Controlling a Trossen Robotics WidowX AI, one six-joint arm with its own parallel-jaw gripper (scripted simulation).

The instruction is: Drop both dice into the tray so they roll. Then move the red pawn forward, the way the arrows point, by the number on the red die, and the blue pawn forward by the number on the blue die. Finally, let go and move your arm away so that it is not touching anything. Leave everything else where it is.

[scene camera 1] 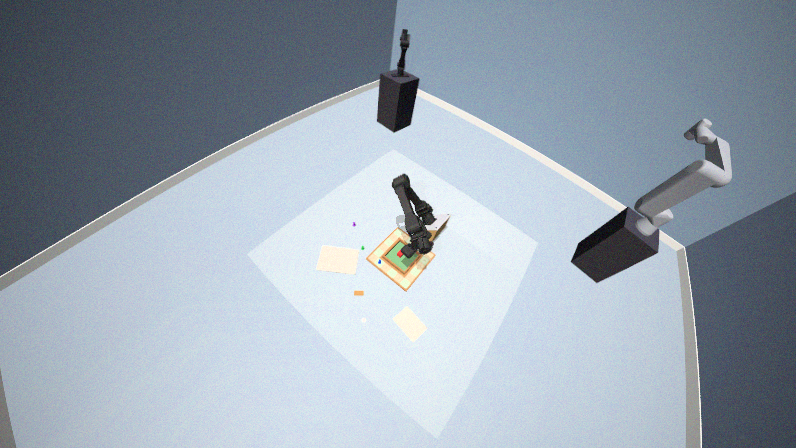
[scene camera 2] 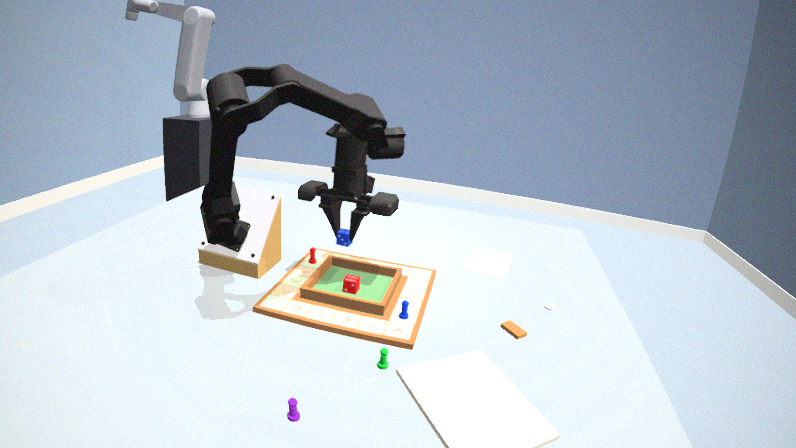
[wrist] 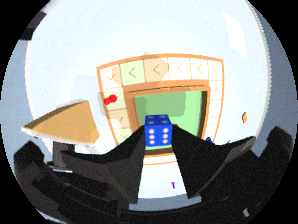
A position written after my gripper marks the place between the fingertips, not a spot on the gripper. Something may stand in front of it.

Observation:
In view: my gripper (scene camera 2: 344, 239), a white sheet (scene camera 1: 332, 259) and a tray (scene camera 2: 373, 287).
My gripper is seen too in the wrist view (wrist: 157, 128). The tray is seen too in the wrist view (wrist: 183, 108).

